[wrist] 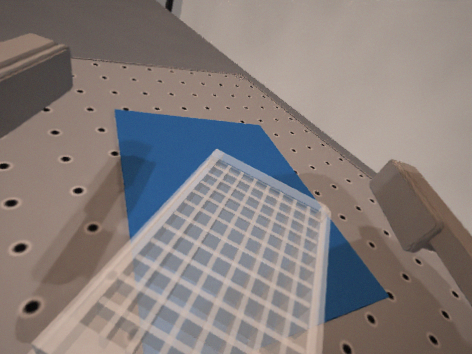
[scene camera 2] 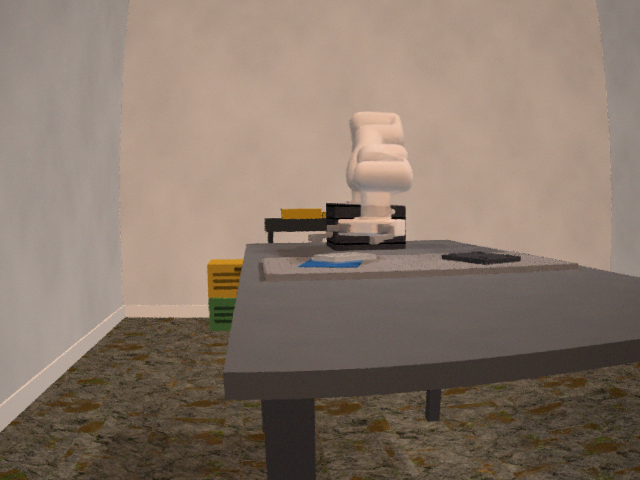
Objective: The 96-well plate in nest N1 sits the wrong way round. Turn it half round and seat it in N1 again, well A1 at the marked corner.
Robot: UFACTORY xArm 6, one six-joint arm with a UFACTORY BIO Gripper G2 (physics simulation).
Scene:
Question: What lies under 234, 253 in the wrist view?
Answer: A 96-well plate.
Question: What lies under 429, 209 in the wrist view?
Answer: My gripper.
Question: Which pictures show my gripper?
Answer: The wrist view and scene camera 2: all of them.

